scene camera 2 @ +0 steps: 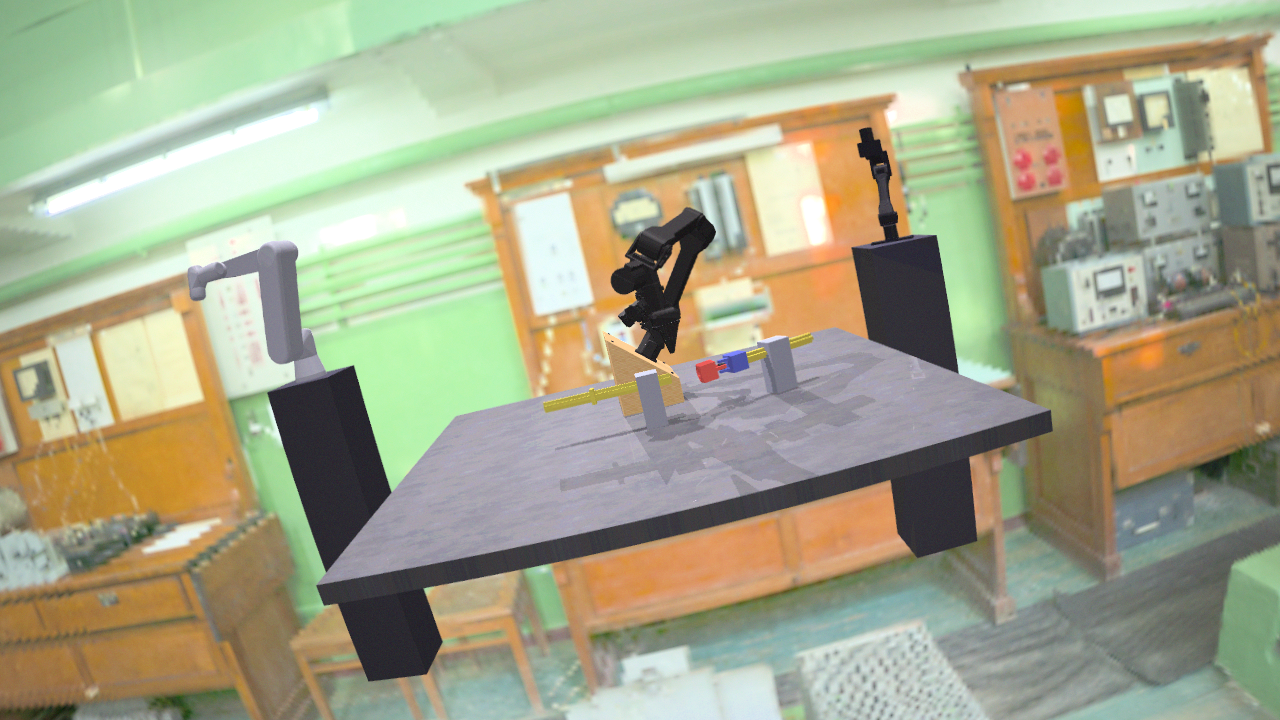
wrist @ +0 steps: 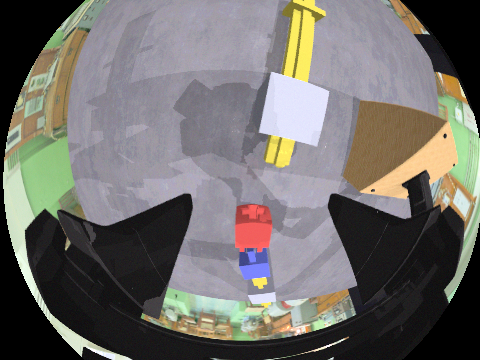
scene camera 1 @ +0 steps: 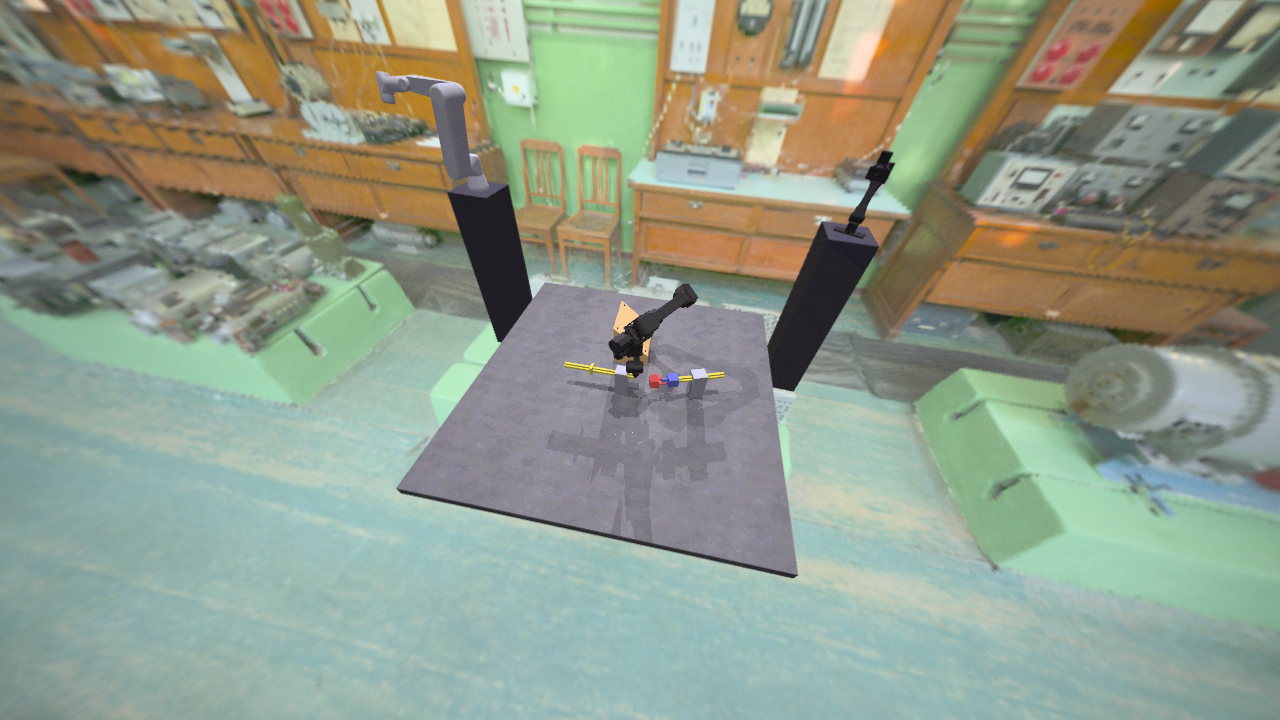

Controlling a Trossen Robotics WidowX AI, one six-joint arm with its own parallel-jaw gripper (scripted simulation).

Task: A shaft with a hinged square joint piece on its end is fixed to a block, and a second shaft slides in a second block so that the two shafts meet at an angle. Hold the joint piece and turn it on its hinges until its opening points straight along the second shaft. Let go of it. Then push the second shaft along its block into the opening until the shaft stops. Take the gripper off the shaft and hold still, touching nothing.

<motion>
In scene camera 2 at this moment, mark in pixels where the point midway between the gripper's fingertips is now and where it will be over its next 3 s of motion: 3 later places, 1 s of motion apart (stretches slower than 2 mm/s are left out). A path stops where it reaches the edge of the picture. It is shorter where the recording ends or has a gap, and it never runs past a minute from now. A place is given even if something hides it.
The gripper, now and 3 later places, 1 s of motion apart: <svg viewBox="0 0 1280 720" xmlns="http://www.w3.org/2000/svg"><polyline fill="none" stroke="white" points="667,351 686,381 707,387 705,387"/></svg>
</motion>
